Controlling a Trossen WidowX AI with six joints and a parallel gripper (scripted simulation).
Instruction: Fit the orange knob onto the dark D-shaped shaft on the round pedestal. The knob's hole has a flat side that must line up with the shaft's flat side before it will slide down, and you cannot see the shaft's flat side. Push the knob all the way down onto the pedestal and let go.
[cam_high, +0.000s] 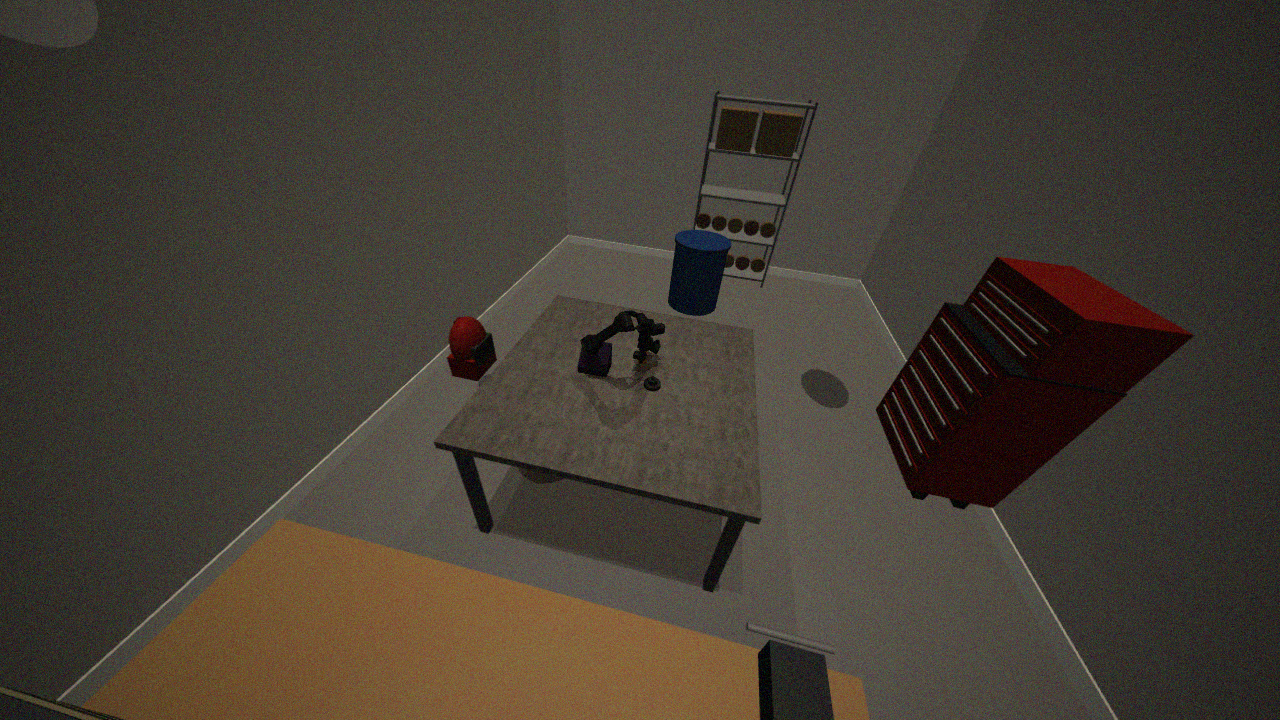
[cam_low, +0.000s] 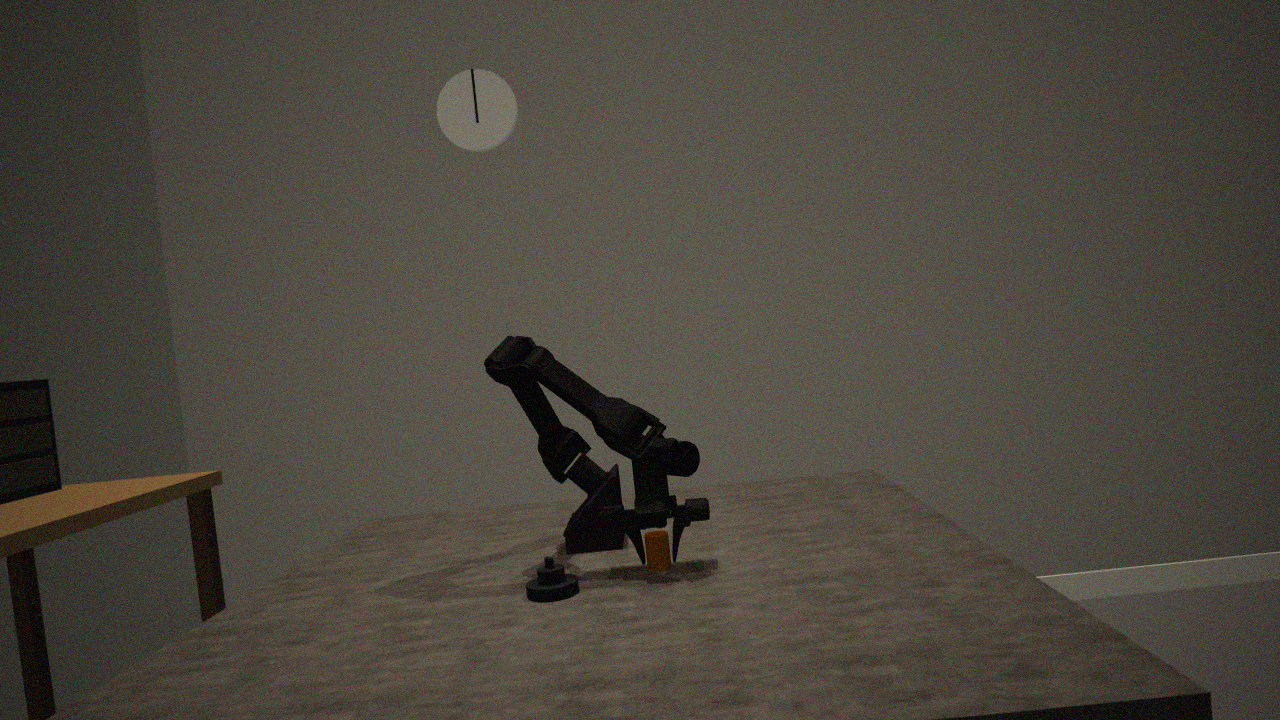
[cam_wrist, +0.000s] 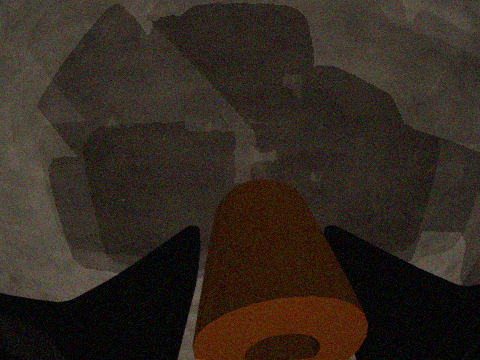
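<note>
Now: gripper tip 60 mm short of the dark round pedestal, 180 mm to the left of it and 20 mm below it. The rest, counted from my gripper tip: orange knob: 20 mm above.
</note>
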